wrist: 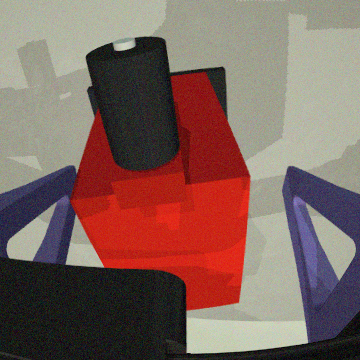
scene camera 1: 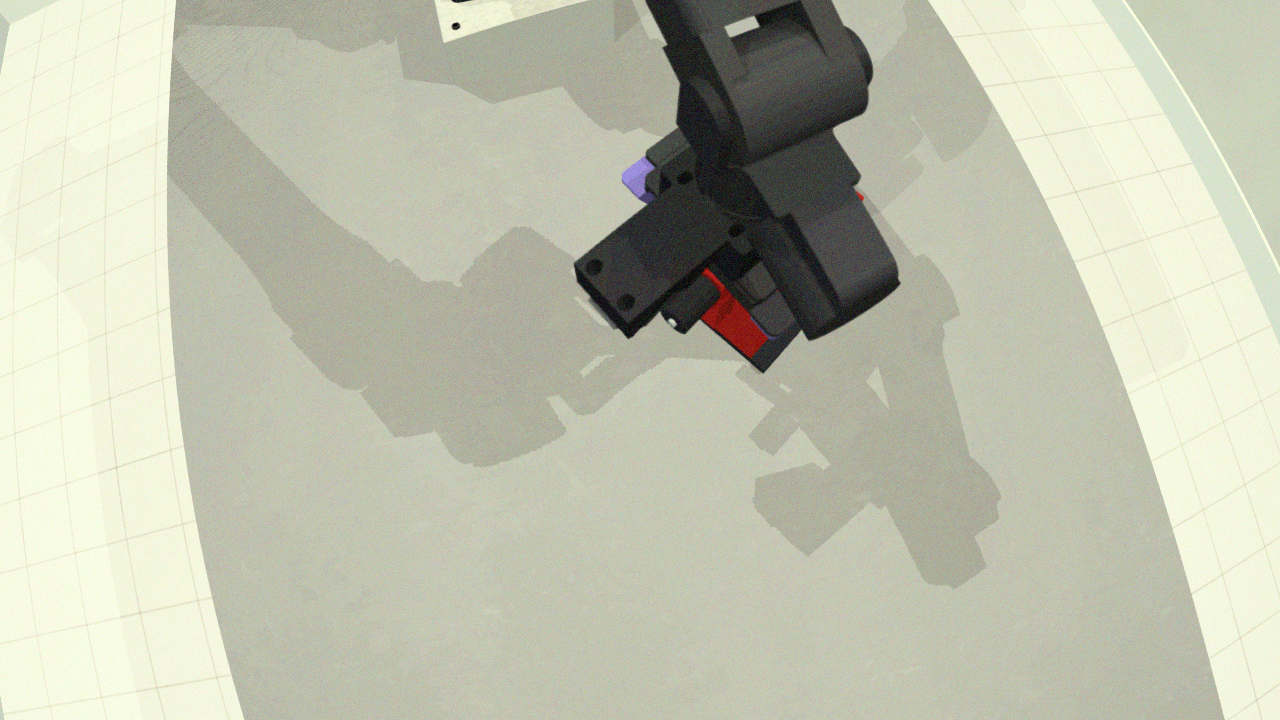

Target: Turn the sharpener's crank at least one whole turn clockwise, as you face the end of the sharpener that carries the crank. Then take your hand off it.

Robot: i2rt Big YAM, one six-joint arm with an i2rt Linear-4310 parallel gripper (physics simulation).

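Places are measured from the arm's base along level axes (x left, y down, z back), in millimetres.
Pixels of known places: gripper, fingertip midpoint: (wrist: 180, 177).
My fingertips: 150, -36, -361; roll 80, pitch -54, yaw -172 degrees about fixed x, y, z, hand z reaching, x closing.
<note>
Behind a point stands the place of what it marks, as x, y, z.
The red sharpener (scene camera 1: 733, 315) @(160, 21, -382) (wrist: 175, 237) @(172, -48, -349) stands on a dark base (wrist: 218, 90) @(133, 72, -327), largely hidden under the arm in the scene view. Its crank shows a black cylindrical handle (scene camera 1: 691, 304) @(120, -66, -405) (wrist: 135, 107) @(118, -66, -401) with a pale tip, sticking out from the end face. In the wrist view the handle is at the upper left of the body, nearer the left finger's side. My gripper (scene camera 1: 712, 257) @(150, -36, -361) (wrist: 180, 177) @(150, -36, -361) is open and empty. In the wrist view its purple fingers appear on either side of the red body, with gaps between; their height relative to the crank is unclear.
The dark arm (scene camera 1: 796, 89) @(151, -310, -407) reaches in from the top over the sharpener. A white plate with small dark holes (scene camera 1: 501, 19) @(-9, 3, -76) shows at the top edge of the scene view. Pale tiled strips (scene camera 1: 80, 501) (scene camera 1: 1190, 358) run along both sides of the grey surface (scene camera 1: 626, 555) @(66, 80, -545).
</note>
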